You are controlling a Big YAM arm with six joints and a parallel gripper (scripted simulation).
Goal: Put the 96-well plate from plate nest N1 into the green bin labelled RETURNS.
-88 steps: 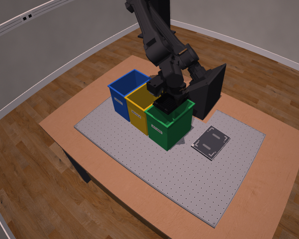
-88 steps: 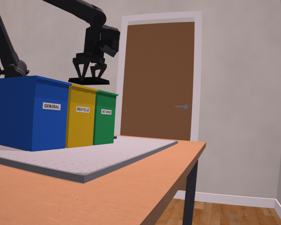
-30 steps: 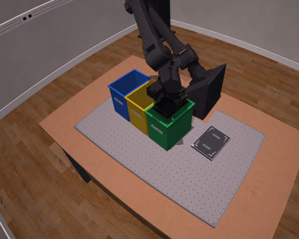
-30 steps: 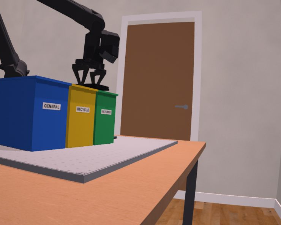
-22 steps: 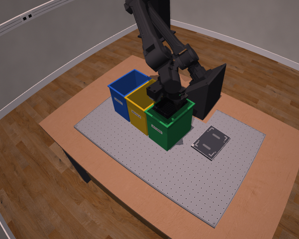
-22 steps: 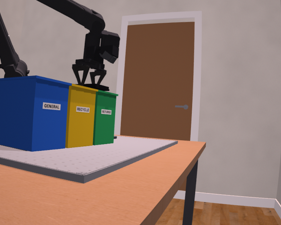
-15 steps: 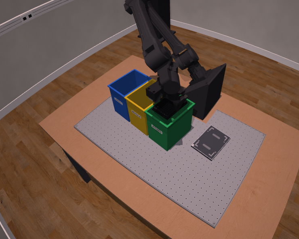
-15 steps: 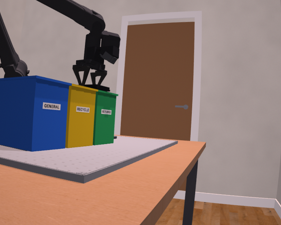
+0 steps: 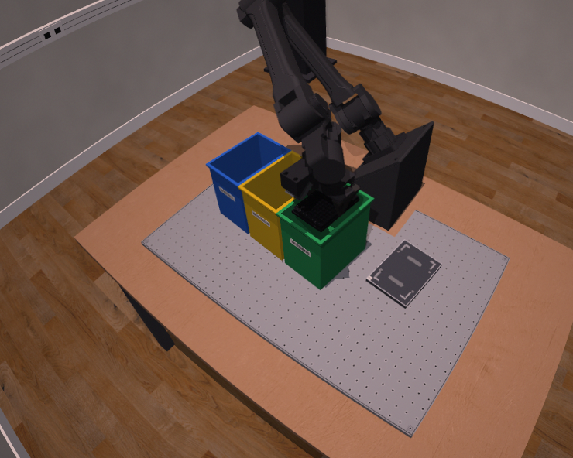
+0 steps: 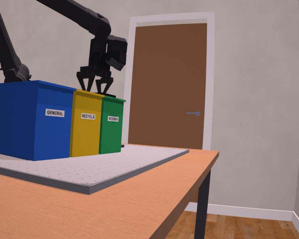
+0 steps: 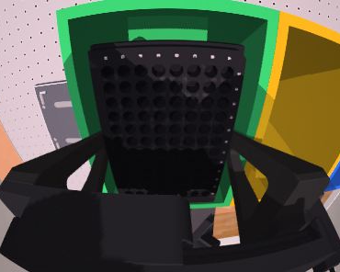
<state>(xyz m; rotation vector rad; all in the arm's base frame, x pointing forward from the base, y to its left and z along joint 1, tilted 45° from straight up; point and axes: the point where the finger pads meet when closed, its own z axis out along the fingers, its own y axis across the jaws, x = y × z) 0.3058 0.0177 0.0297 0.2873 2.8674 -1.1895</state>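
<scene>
My gripper is now 100 mm above the green returns bin. The rest, counted from my hand: black 96-well plate (right at my hand); then plate nest N1 (60 mm behind, 200 mm to the left, 180 mm below); then yellow recycle bin (20 mm behind, 130 mm to the right, 100 mm below).
</scene>
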